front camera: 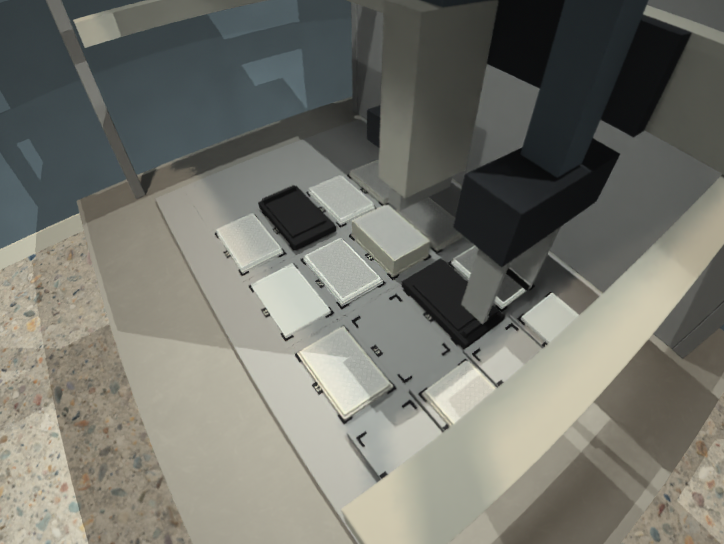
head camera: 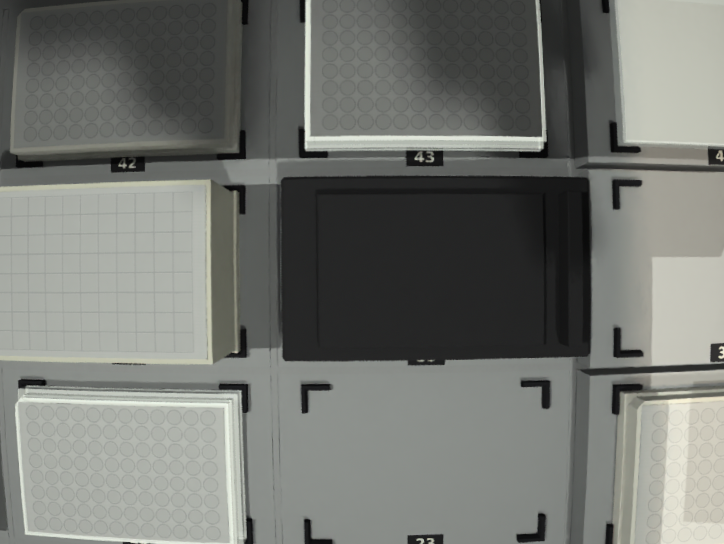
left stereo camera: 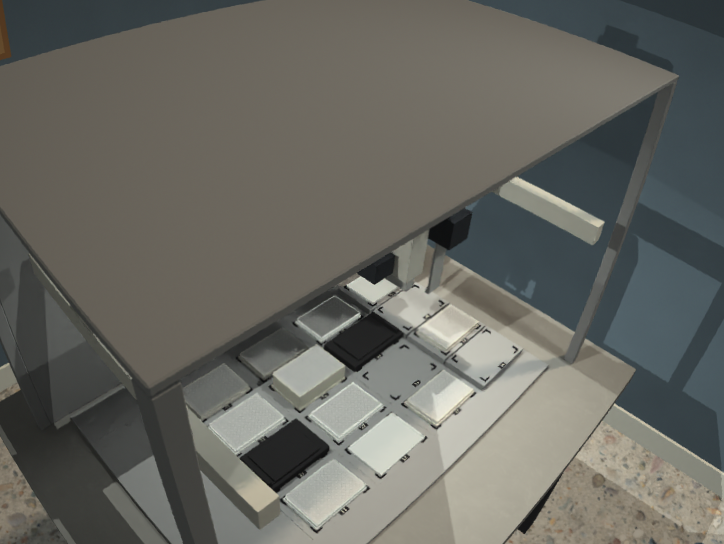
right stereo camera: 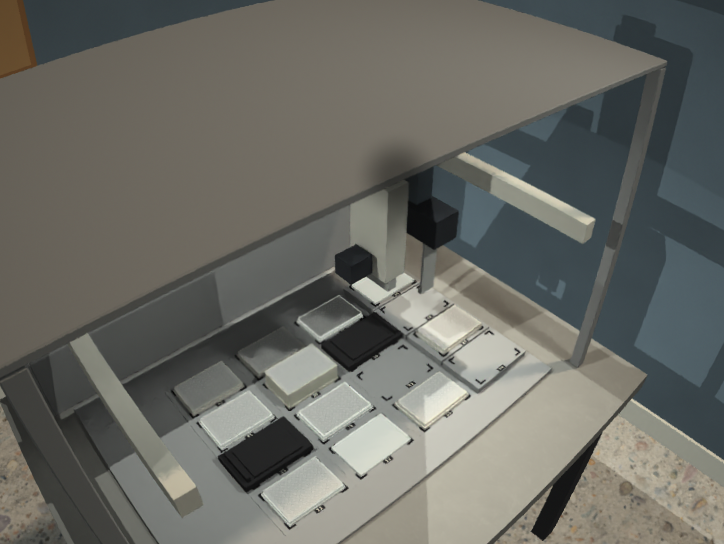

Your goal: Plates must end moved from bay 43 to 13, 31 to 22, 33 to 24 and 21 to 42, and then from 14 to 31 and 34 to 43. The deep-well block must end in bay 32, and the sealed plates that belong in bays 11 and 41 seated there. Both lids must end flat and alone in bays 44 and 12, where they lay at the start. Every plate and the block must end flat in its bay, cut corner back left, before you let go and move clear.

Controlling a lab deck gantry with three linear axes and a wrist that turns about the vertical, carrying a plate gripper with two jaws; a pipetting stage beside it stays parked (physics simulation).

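Where they show: gripper, fingertip midpoint: (front camera: 497, 295) (left stereo camera: 416, 279) (right stereo camera: 411, 279); robot's base at its link origin: (front camera: 216, 234) (left stereo camera: 316, 531) (right stereo camera: 289, 527).
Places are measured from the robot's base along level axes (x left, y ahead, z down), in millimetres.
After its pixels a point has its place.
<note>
My gripper (front camera: 506, 301) {x 212, y 488, z -160 mm} is open and empty, its jaws hanging over the back right of the deck; one jaw is hidden in the stereo views. Welled plates lie flat in bays 13 (front camera: 345, 371) {x 41, y 399, z -14 mm}, 22 (front camera: 343, 270) {x 147, y 238, z -14 mm}, 24 (left stereo camera: 448, 326) {x 149, y 553, z -29 mm}, 31 (front camera: 341, 197) {x 255, y 69, z -14 mm}, 42 (head camera: 122, 76) {x 361, y 231, z -14 mm} and 43 (head camera: 424, 64) {x 363, y 391, z -14 mm}. The deep-well block (front camera: 389, 233) {x 251, y 233, z -42 mm} (head camera: 105, 272) {x 257, y 241, z -42 mm} sits in bay 32. Plates sit in bay 11 (front camera: 248, 240) {x 42, y 70, z -14 mm} (right stereo camera: 303, 490) {x 39, y 62, z -14 mm} and bay 41 (right stereo camera: 208, 386) {x 360, y 64, z -14 mm}. A smooth pale lid (front camera: 289, 299) {x 41, y 233, z -8 mm} (left stereo camera: 386, 442) {x 43, y 227, z -8 mm} lies in bay 12, another lid (front camera: 550, 315) {x 364, y 521, z -23 mm} (head camera: 673, 70) {x 361, y 522, z -22 mm} in bay 44.
Black rimmed fixtures stand in bay 21 (front camera: 296, 216) {x 146, y 76, z -24 mm} (left stereo camera: 285, 453) {x 146, y 64, z -24 mm} and bay 33 (head camera: 433, 269) {x 257, y 392, z -24 mm} (left stereo camera: 362, 340) {x 253, y 383, z -24 mm}. Bays 14, 23 and 34 hold no plate. The pale pipetting column (front camera: 433, 99) {x 160, y 385, z -384 mm} (right stereo camera: 379, 233) {x 154, y 340, z -375 mm} stands beside the gripper. A frame bar (front camera: 526, 374) {x 3, y 610, z -400 mm} crosses the front view.
</note>
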